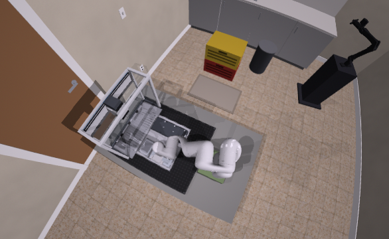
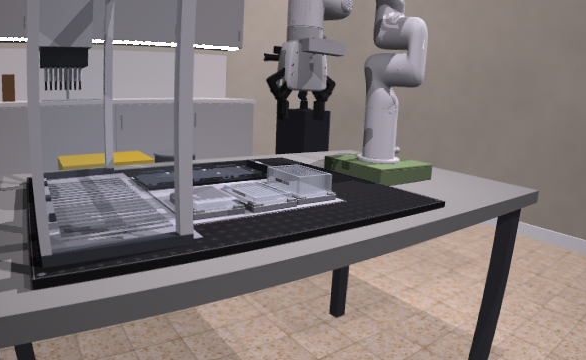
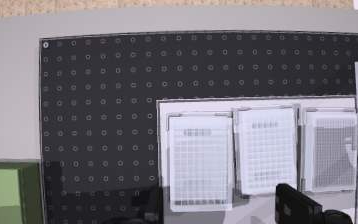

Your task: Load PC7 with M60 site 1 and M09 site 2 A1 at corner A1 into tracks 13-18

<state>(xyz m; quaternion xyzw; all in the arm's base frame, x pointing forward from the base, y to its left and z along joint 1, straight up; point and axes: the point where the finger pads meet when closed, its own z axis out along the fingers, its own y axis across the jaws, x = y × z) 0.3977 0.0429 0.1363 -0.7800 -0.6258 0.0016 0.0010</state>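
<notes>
The deep-well block M09 lies 15 cm below my hand. From my hand the other things lie so: plate carrier PC7: 25 cm to the right, 16 cm below, 7 cm ahead; then plate nest S1: 17 cm below; then frame post: 35 cm ahead, 10 cm to the left, 8 cm above.
</notes>
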